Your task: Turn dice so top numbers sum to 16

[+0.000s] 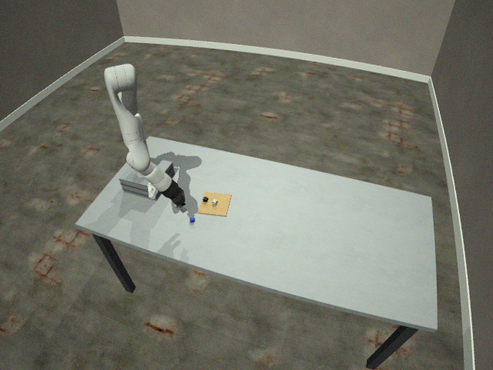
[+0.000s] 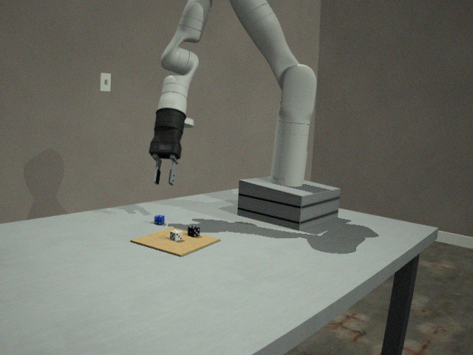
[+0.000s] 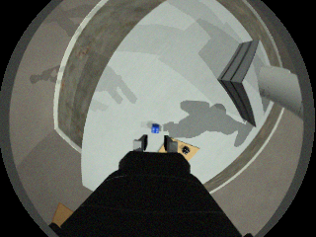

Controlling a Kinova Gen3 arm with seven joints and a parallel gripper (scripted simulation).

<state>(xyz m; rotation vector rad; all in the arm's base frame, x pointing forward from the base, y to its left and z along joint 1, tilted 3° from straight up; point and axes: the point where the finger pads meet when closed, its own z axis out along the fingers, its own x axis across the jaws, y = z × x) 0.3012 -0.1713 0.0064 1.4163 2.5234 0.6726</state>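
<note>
Right now my hand is 30 mm short of the blue die, 20 mm to the right of it and 100 mm above it. From my hand the other things lie so: tan mat 90 mm ahead, 150 mm to the left, 110 mm below; then white die 90 mm ahead, 150 mm to the left, 100 mm below; then black die 40 mm ahead, 150 mm to the left, 100 mm below.
</note>
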